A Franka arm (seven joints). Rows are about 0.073 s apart.
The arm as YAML. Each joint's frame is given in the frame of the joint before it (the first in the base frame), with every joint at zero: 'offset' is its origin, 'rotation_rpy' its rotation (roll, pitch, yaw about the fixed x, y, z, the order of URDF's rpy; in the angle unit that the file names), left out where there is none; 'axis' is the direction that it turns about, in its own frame. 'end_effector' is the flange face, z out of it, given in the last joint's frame.
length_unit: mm
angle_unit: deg
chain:
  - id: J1
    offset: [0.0, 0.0, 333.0]
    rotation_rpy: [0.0, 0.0, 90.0]
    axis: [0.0, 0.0, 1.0]
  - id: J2
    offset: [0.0, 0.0, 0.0]
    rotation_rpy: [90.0, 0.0, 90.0]
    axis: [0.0, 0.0, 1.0]
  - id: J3
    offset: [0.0, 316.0, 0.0]
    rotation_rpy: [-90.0, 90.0, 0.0]
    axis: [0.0, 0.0, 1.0]
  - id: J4
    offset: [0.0, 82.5, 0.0]
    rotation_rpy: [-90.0, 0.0, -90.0]
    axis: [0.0, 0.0, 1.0]
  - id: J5
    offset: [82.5, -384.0, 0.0]
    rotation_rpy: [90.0, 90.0, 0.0]
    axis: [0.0, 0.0, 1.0]
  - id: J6
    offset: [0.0, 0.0, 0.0]
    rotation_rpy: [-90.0, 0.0, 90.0]
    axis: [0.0, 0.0, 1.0]
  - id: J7
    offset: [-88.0, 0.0, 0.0]
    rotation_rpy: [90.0, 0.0, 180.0]
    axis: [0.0, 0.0, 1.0]
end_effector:
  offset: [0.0, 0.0, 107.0]
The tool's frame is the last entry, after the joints.
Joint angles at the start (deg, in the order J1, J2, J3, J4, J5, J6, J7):
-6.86, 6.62, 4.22, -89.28, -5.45, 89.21, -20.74
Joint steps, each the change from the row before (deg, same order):
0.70, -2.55, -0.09, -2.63, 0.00, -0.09, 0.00
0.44, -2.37, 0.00, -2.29, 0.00, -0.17, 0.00
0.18, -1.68, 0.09, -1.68, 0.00, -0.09, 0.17
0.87, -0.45, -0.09, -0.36, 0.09, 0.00, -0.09
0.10, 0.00, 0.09, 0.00, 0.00, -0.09, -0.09
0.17, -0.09, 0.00, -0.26, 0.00, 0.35, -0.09
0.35, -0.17, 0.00, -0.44, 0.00, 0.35, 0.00
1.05, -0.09, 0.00, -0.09, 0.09, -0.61, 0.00
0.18, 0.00, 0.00, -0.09, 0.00, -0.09, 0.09
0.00, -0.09, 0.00, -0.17, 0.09, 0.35, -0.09
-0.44, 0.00, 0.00, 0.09, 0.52, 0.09, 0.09
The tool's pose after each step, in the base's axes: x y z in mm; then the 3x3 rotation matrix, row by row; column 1 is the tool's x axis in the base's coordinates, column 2 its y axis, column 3 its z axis. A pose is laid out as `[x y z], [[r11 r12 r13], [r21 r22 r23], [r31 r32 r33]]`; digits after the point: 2 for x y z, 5 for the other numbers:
[569.05 -31.77 568.18], [[0.93697 0.32744 -0.12192], [0.31874 -0.94397 -0.08563], [-0.14312 0.04137 -0.98884]]
[556.21 -26.29 572.65], [[0.93429 0.33464 -0.12300], [0.32538 -0.94134 -0.08947], [-0.14572 0.04357 -0.98837]]
[546.95 -22.94 575.07], [[0.93353 0.33627 -0.12425], [0.32658 -0.94067 -0.09210], [-0.14785 0.04540 -0.98797]]
[544.85 -15.16 576.42], [[0.92874 0.35028 -0.12146], [0.34072 -0.93557 -0.09279], [-0.14614 0.04479 -0.98825]]
[544.71 -13.36 576.30], [[0.92687 0.35477 -0.12271], [0.34513 -0.93392 -0.09319], [-0.14766 0.04402 -0.98806]]
[544.74 -11.67 575.50], [[0.92553 0.35938 -0.11931], [0.34986 -0.93211 -0.09369], [-0.14488 0.04497 -0.98843]]
[544.23 -8.25 573.99], [[0.92337 0.36553 -0.11733], [0.35601 -0.92968 -0.09463], [-0.14367 0.04561 -0.98857]]
[542.54 1.80 573.32], [[0.91555 0.38189 -0.12619], [0.37197 -0.92332 -0.09553], [-0.15300 0.04052 -0.98740]]
[542.23 3.49 572.47], [[0.91455 0.38335 -0.12900], [0.37324 -0.92275 -0.09600], [-0.15584 0.03964 -0.98699]]
[542.33 3.73 572.38], [[0.91452 0.38495 -0.12438], [0.37529 -0.92208 -0.09444], [-0.15104 0.03969 -0.98773]]
[542.62 0.56 573.14], [[0.91873 0.37550 -0.12223], [0.36735 -0.92625 -0.08440], [-0.14491 0.03264 -0.98891]]

